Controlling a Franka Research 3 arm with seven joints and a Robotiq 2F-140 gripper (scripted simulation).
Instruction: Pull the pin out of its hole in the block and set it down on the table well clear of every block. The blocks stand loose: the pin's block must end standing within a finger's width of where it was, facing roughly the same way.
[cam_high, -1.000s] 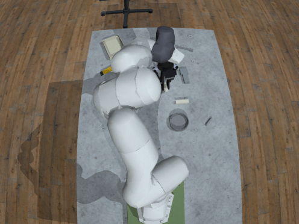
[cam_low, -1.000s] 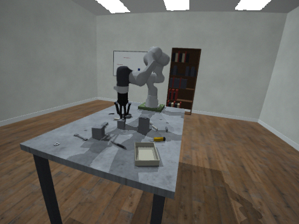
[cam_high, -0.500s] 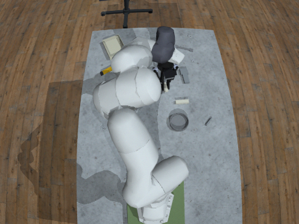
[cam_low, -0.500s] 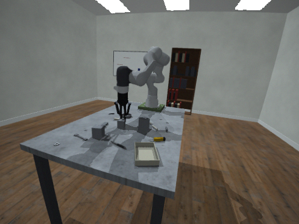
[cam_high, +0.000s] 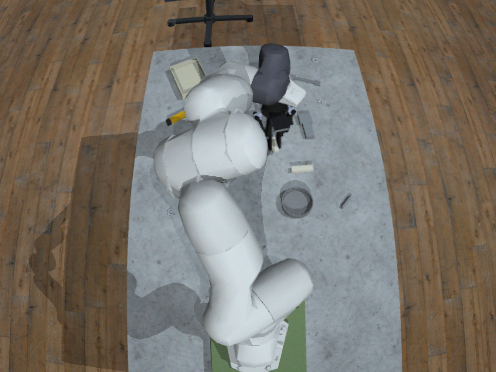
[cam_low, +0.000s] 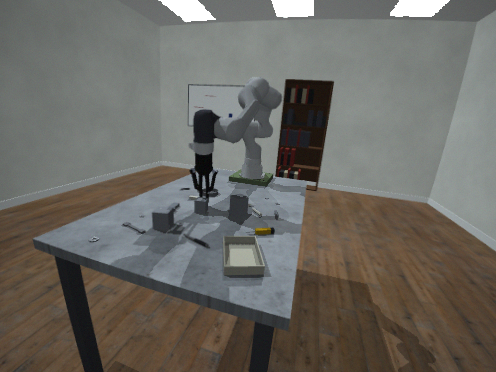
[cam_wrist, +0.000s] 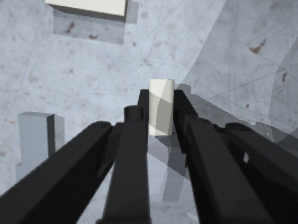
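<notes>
Now: hand 4 cm short of the grey block, 1 cm to the right of it and 3 cm above it. Round my hand: cream piece (8 cm behind, 9 cm to the right, 5 cm below); wrench (31 cm ahead, 13 cm to the right, 5 cm below); grey cup (20 cm behind, 7 cm to the right, 5 cm below).
</notes>
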